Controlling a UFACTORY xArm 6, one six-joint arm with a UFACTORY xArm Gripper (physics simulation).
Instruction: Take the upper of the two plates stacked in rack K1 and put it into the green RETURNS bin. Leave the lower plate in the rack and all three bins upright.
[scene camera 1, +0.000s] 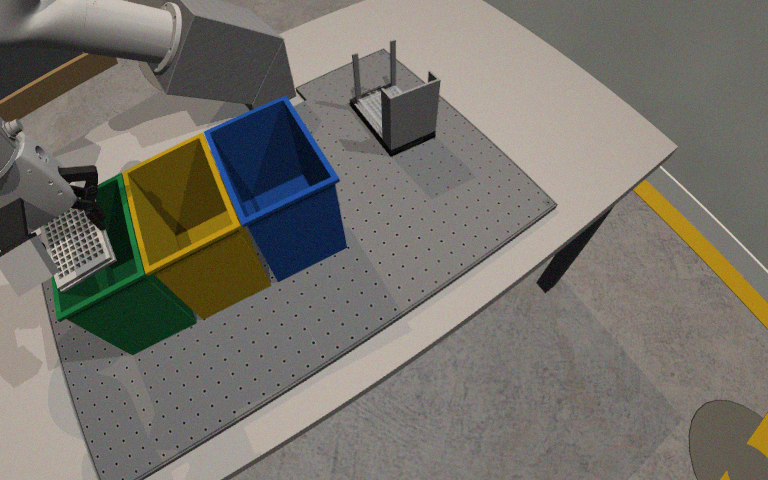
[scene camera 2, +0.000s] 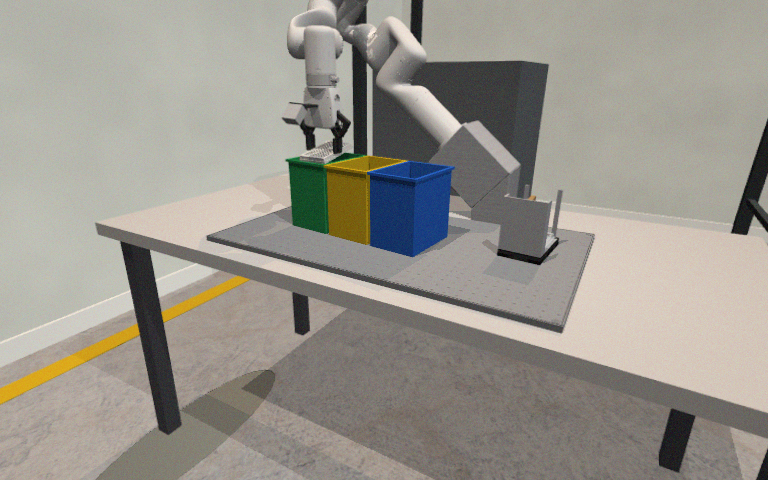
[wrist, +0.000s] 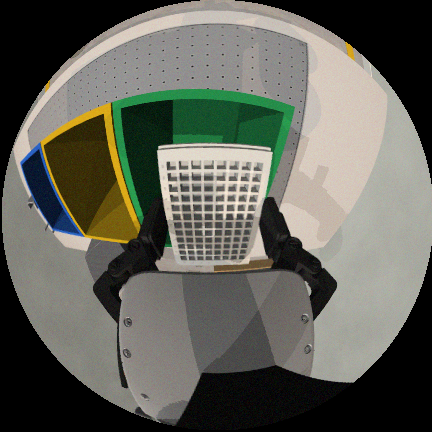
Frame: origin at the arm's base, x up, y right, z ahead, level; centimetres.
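Where they show: gripper, fingertip midpoint: (scene camera 1: 73, 239) (scene camera 2: 324, 151) (wrist: 213, 208); arm's base at its link origin: (scene camera 1: 166, 38) (scene camera 2: 453, 140).
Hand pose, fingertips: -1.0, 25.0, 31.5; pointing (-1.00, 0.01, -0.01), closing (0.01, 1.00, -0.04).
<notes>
Each offset is from my fingertips to the centre of the thing, as dx, dy, dz. Level surfaces: height alone.
My gripper (scene camera 1: 67, 221) (scene camera 2: 323, 148) (wrist: 213, 208) is shut on a white gridded plate @[-0.2, -0.1, -1.1] (scene camera 1: 79, 246) (scene camera 2: 317, 155) (wrist: 213, 154), with one finger at each long side. The plate is roughly level over the opening of the green bin @[-10.3, -1.5, +0.5] (scene camera 1: 135, 322) (scene camera 2: 308, 198) (wrist: 205, 94), close above its rim; I cannot tell if they touch. The yellow bin @[-10.3, -14.6, +2.1] (scene camera 1: 220, 283) (scene camera 2: 348, 206) (wrist: 75, 175) and the blue bin @[-10.3, -27.6, +3.7] (scene camera 1: 305, 243) (scene camera 2: 390, 215) (wrist: 40, 180) stand upright beside it, as does the green one. Rack K1 @[-12.3, -54.5, -5.0] (scene camera 1: 413, 116) (scene camera 2: 523, 223) holds a white plate @[-16.6, -54.4, -4.0] (scene camera 1: 370, 108) at its base.
The bins and rack stand on a grey perforated board @[dx -19.3] (scene camera 1: 339, 294) (scene camera 2: 481, 283) (wrist: 215, 55) on the pale table @[dx -20.6] (scene camera 1: 538, 124) (scene camera 2: 668, 294). A second arm's large grey box-shaped end (scene camera 1: 226, 56) (scene camera 2: 478, 164) reaches down behind the blue bin, between the bins and the rack.
</notes>
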